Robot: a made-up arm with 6 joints. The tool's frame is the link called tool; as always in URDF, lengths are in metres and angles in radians. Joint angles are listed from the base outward. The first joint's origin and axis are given. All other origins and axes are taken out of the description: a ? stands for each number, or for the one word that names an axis. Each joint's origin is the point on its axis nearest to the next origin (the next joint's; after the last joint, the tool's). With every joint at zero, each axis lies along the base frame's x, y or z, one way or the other. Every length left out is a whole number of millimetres.
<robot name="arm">
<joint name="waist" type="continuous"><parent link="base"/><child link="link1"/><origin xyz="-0.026 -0.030 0.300"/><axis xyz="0 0 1"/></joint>
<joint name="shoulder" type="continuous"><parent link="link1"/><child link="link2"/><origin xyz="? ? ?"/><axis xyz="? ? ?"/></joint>
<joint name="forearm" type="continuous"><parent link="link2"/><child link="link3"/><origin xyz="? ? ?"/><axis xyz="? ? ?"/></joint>
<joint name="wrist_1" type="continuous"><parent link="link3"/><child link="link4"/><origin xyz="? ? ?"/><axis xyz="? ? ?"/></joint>
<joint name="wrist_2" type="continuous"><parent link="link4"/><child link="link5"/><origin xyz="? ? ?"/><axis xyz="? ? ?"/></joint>
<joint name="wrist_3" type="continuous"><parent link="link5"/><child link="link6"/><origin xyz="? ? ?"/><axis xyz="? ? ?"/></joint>
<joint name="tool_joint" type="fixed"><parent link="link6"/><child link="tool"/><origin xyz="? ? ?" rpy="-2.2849 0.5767 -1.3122"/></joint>
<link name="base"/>
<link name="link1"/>
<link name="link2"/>
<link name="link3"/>
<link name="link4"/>
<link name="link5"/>
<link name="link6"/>
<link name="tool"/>
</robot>
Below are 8 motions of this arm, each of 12 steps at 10 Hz.
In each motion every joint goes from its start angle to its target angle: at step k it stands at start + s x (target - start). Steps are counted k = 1, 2, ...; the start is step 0. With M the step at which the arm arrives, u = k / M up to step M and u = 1 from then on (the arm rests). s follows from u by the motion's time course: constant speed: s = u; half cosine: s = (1 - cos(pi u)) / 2; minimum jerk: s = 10 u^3 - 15 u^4 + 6 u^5.
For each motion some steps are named. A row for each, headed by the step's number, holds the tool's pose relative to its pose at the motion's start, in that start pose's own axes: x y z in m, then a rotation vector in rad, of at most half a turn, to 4 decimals.
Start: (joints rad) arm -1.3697 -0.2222 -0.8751 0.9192 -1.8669 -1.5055
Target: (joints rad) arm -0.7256 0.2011 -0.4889 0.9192 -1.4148 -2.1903
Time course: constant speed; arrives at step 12
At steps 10, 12:
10: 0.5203 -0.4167 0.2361 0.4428 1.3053 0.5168
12: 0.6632 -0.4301 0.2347 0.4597 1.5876 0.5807

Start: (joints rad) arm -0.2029 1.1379 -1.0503 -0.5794 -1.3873 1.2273
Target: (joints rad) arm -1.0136 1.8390 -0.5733 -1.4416 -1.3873 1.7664
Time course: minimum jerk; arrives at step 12
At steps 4, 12:
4: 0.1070 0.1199 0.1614 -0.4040 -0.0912 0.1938
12: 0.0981 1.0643 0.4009 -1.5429 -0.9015 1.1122

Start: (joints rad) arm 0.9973 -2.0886 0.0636 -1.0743 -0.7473 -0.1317
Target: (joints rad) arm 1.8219 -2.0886 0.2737 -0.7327 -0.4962 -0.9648
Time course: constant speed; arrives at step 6
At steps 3, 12:
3: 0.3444 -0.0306 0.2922 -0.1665 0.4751 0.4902
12: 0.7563 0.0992 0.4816 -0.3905 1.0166 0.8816

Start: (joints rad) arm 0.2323 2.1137 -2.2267 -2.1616 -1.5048 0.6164
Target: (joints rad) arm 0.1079 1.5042 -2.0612 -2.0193 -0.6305 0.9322
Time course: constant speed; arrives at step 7
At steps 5, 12:
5: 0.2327 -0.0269 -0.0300 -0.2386 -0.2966 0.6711
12: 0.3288 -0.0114 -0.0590 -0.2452 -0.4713 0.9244

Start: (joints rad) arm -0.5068 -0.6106 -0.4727 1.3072 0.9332 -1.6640
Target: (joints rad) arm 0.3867 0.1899 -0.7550 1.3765 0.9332 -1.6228
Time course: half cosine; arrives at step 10
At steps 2, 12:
2: 0.0580 -0.0306 0.0740 -0.0397 -0.0968 -0.0065
12: 0.0690 -0.1877 0.7772 -0.2874 -1.0366 -0.2393

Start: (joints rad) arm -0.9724 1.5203 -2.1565 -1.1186 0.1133 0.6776
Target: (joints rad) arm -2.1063 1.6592 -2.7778 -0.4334 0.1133 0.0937
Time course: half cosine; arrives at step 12
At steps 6, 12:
6: -0.0171 0.2139 -0.0582 0.4506 0.3333 -0.1635
12: -0.0236 0.4549 0.0400 0.8260 0.7264 -0.4310

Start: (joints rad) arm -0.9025 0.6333 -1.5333 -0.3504 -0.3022 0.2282
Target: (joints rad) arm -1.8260 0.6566 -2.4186 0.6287 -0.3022 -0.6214
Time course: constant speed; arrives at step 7
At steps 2, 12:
2: -0.1380 0.1600 -0.0750 0.2193 0.0844 -0.2110
12: -0.2944 0.7134 -0.0201 0.4278 0.2020 -0.9068

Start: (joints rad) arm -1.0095 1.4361 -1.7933 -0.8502 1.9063 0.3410
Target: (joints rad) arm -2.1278 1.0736 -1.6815 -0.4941 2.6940 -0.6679
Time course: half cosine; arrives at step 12
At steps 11, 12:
11: 0.1288 0.1266 0.0519 0.2249 0.0966 0.9807
12: 0.1295 0.1276 0.0563 0.2228 0.0997 0.9971

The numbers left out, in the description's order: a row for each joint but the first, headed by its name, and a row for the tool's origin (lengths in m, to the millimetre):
shoulder: xyz -0.014 -0.008 0.000, axis 0 1 0
forearm: xyz -0.013 0.000 0.409, axis 0 1 0
wrist_1: xyz -0.012 0.000 0.733, axis 0 0 1
wrist_2: xyz -0.009 -0.013 0.000, axis 0 1 0
wrist_3: xyz 0.017 0.000 0.053, axis 0 0 1
tool: xyz -0.027 0.014 0.000

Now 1 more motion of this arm.
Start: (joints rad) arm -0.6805 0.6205 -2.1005 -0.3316 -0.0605 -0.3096
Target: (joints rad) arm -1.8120 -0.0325 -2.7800 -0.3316 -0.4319 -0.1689
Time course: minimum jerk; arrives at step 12
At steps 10, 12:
10: 0.2810 0.7759 -0.3149 1.0011 -0.9679 -1.4427
12: 0.3111 0.7827 -0.3122 1.0085 -1.0236 -1.4964

